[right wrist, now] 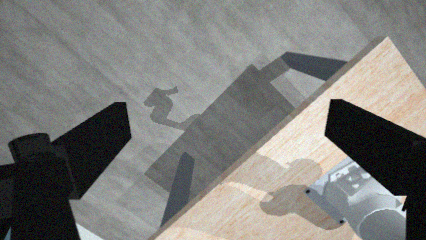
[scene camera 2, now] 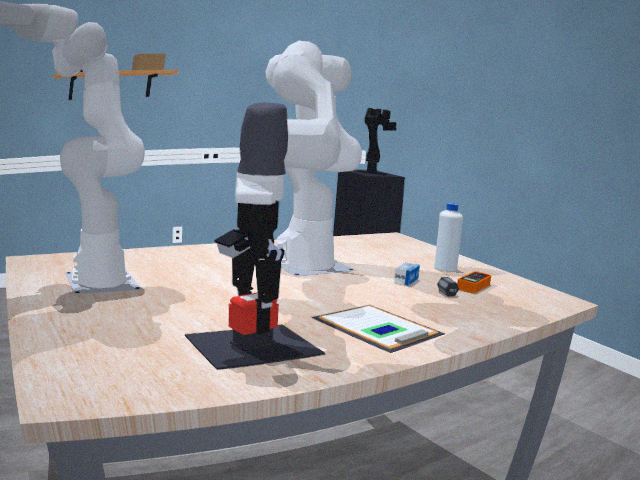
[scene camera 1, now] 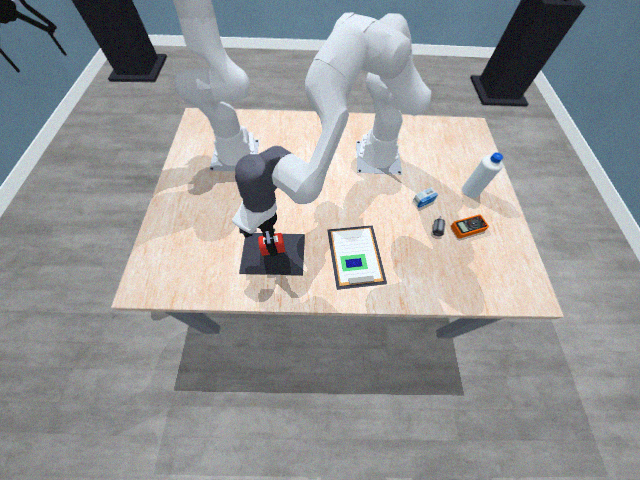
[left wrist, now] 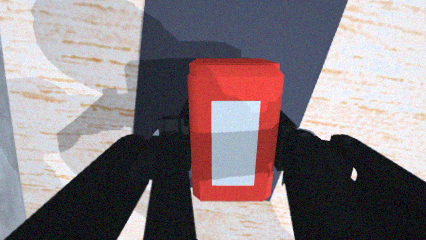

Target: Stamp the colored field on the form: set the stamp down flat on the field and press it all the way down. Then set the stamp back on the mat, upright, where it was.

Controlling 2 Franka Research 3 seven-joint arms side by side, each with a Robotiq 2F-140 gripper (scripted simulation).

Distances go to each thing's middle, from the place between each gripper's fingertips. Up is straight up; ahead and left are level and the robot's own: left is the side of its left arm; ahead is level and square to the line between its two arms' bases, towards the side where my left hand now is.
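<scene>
The dark mat (scene camera 2: pixel 215 346) has my left hand 70 mm above it. Counted from my left hand, the clipboard (scene camera 2: pixel 358 322) is 300 mm to the left, 70 mm below and 20 mm ahead, while the white bottle (scene camera 2: pixel 450 221) is 830 mm to the left, 310 mm behind and 30 mm above.
From my right hand, the dark mat is 770 mm to the left, 510 mm ahead and 410 mm below. The clipboard is 1080 mm to the left of my right hand, 530 mm ahead of it and 410 mm below it.
</scene>
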